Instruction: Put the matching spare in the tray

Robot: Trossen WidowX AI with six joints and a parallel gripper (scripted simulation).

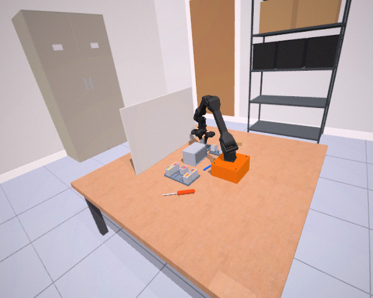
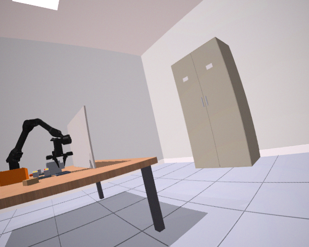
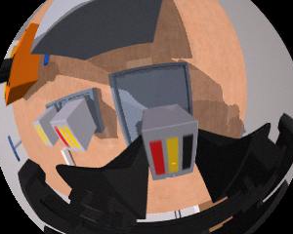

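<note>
The flat dark tray is 40 mm below my gripper tip. Also, from my gripper tip: grey mounted unit: 190 mm to the left, 30 mm behind; grey spare: 20 mm above; tan block: 220 mm behind, 160 mm to the right, 30 mm below.
</note>
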